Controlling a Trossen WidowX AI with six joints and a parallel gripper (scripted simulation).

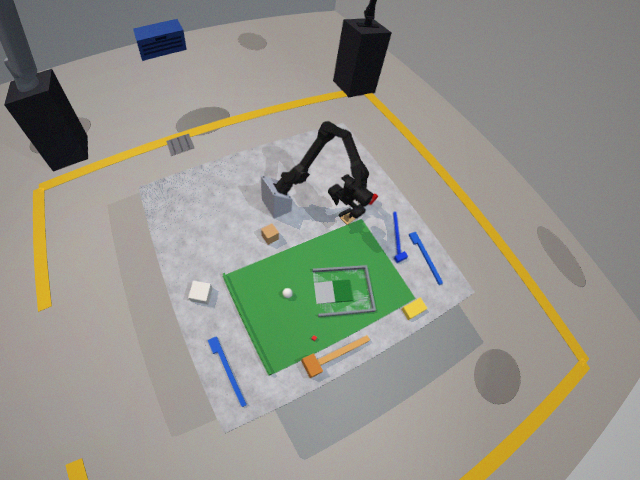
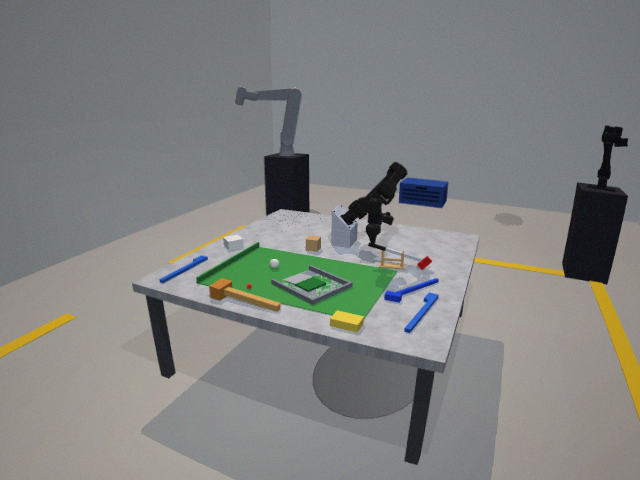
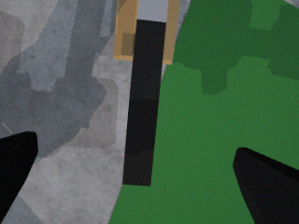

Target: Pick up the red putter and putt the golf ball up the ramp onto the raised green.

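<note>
My gripper tip is 6 cm past the tan cube, 34 cm to the left of it and 9 cm above it. Round my gripper tip: white golf ball: 23 cm ahead, 38 cm to the right, 9 cm below; then red putter: 4 cm behind, 12 cm to the left, 5 cm below; then small wooden rack: 2 cm behind, 8 cm to the left, 8 cm below.
</note>
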